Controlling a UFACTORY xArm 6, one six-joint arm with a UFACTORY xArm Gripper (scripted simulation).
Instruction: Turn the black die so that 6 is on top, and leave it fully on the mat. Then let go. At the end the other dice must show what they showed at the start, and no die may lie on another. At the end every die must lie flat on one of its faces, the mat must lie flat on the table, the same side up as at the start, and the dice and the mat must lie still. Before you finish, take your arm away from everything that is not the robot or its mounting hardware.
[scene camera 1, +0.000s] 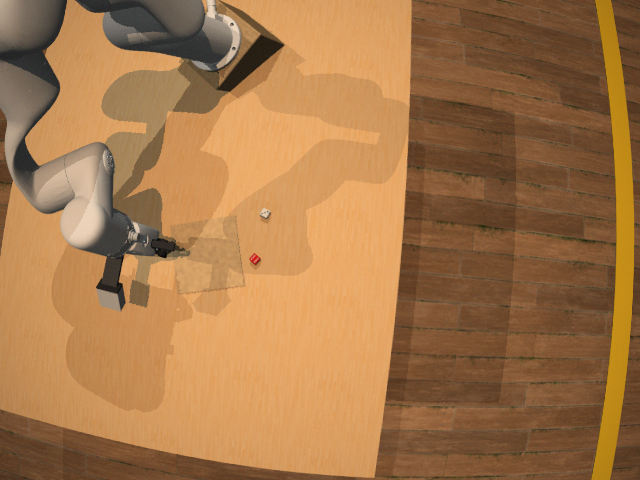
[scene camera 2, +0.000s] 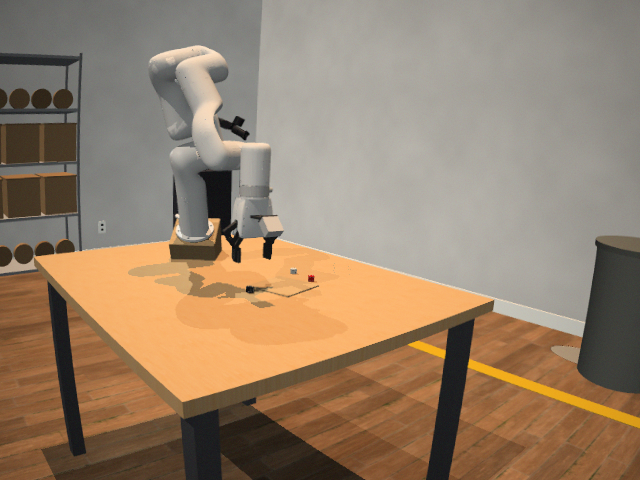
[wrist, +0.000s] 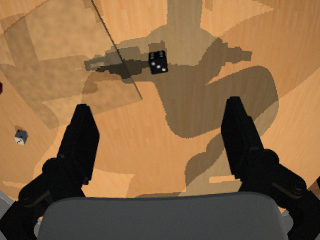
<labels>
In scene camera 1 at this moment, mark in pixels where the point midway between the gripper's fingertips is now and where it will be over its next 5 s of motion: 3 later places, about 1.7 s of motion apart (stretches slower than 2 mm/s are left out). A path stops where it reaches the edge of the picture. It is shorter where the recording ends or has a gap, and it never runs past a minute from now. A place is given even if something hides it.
The gripper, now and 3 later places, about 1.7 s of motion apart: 144, 246; 149, 248; 154, 250; 152, 250
</labels>
